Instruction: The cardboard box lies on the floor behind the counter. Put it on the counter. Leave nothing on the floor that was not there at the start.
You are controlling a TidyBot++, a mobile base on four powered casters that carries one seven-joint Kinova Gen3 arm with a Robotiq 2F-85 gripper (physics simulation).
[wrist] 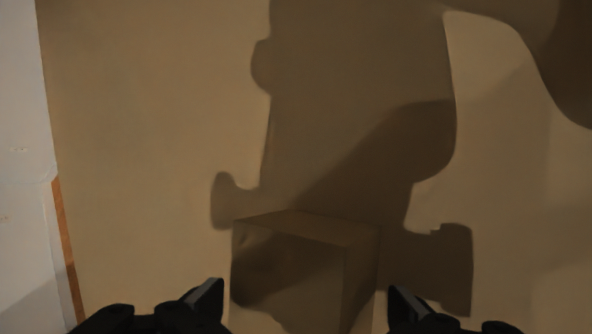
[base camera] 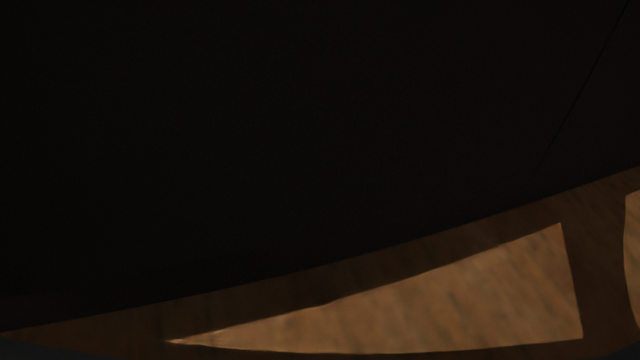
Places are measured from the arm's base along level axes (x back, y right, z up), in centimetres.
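Pixels of known places: gripper, fingertip midpoint: (wrist: 305, 300).
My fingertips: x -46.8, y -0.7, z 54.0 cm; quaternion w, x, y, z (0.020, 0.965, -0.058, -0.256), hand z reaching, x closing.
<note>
Behind a point stands the place of what it marks.
The brown cardboard box (wrist: 290, 275) {x -46.0, y 1.4, z 56.3 cm} is at the bottom middle of the wrist view, turned a little so that its top, front and right faces show. Its lower end is cut off by the view's edge, so its contact with the surface is hidden. The tan top of the counter (wrist: 150, 125) {x -63.8, y 12.1, z 51.3 cm} spreads around and behind it. My gripper (wrist: 305, 300) {x -46.8, y -0.7, z 54.1 cm} is open, with one finger on each side of the box and narrow gaps beside it. The box and gripper do not show in the base camera view.
In the wrist view, a white panelled surface (wrist: 22, 100) {x -266.0, y 71.9, z 12.3 cm} and a strip of orange-brown wood floor (wrist: 65, 240) {x -361.1, y -27.0, z -39.7 cm} lie past the counter's left edge. Shadows fall across the counter. In the base camera view, a large dark surface (base camera: 250, 125) {x -22.5, y -3.0, z -14.5 cm} stands close above the sunlit wood floor (base camera: 475, 300) {x -25.4, y 18.4, z -39.7 cm}.
</note>
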